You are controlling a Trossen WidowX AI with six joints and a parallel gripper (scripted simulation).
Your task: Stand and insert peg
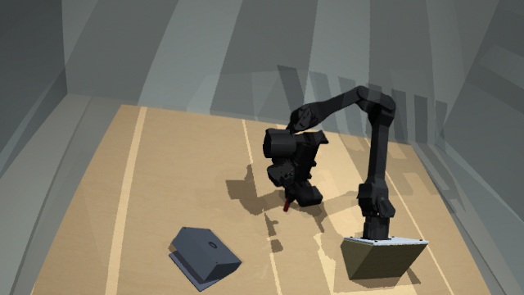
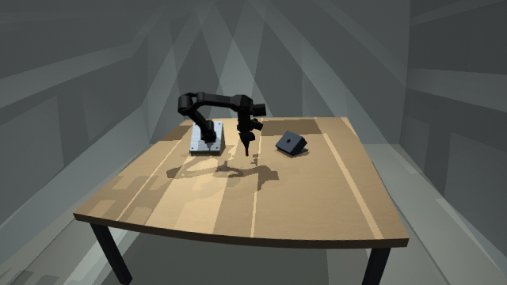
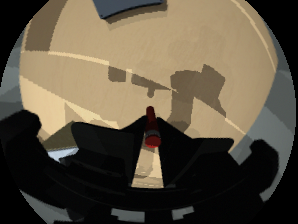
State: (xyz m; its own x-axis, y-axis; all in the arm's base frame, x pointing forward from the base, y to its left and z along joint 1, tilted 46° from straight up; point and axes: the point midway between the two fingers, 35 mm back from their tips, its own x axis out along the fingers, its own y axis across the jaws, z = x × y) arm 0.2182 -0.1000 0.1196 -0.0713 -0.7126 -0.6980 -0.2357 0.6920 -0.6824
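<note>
Right now my gripper tip is 22 cm short of the sloped panel, 15 cm to the right of it and 5 cm above it. Also, from my gripper tip: red peg 2 cm above.
</note>
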